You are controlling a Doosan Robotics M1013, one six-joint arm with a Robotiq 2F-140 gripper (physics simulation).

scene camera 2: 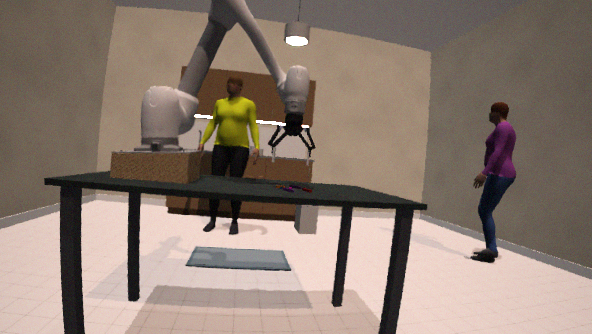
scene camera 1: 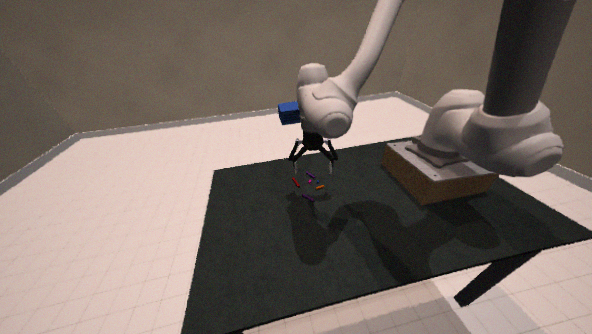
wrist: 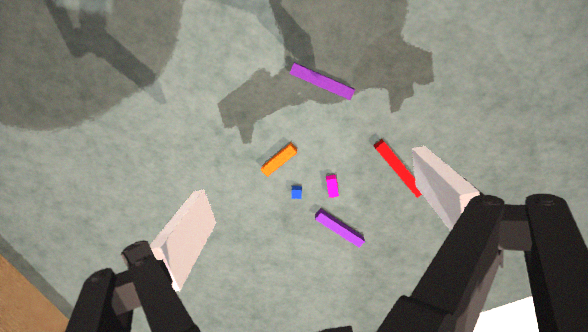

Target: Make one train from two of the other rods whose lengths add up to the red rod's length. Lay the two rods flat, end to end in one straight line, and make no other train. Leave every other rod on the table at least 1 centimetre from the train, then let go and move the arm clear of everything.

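Seen in the pictures: gripper, fingertip midpoint: (scene camera 2: pixel 290 163) (scene camera 1: pixel 313 172) (wrist: pixel 307 187); arm's base at its link origin: (scene camera 2: pixel 160 150) (scene camera 1: pixel 434 154).
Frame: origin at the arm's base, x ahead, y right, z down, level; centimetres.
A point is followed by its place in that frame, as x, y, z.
A red rod (wrist: pixel 397 168) {60.8, 17.7, 10.6} (scene camera 1: pixel 295 182) {61.3, 17.9, 10.8} lies flat, partly beside the right fingertip in the wrist view. One purple rod (wrist: pixel 322 81) {59.5, 6.5, 10.6} (scene camera 1: pixel 308 198) {59.4, 5.7, 10.9} lies at the top of the wrist view, in the arm's shadow. Another purple rod (wrist: pixel 340 228) {52.5, 20.4, 10.6} (scene camera 1: pixel 310 175) {52.5, 20.0, 11.0} lies lower down. An orange rod (wrist: pixel 279 160) {51.7, 10.3, 10.6} (scene camera 1: pixel 320 187) {51.5, 10.1, 10.9} lies slanted at the left. A short magenta rod (wrist: pixel 332 186) {54.5, 15.7, 10.6} (scene camera 1: pixel 309 181) {54.8, 15.6, 10.6} and a small blue rod (wrist: pixel 296 192) {51.1, 14.2, 10.6} (scene camera 1: pixel 317 181) {51.2, 14.2, 10.7} lie between them. All lie apart. My gripper (wrist: pixel 307 187) {55.0, 10.7, 1.0} (scene camera 1: pixel 313 169) {55.0, 10.7, 1.0} (scene camera 2: pixel 291 161) {55.0, 10.7, 1.0} is open and empty, above the rods.
The dark table (scene camera 1: pixel 250 280) {89.0, -18.8, 11.6} (scene camera 2: pixel 240 190) {32.9, 26.9, 11.6} carries the wooden base block (scene camera 1: pixel 430 187) {17.0, -14.3, 1.8} (scene camera 2: pixel 150 166) {-1.0, 13.8, 6.1} of the arm. A person in yellow (scene camera 2: pixel 232 122) stands behind the table, and a person in purple (scene camera 2: pixel 501 150) stands at the right.
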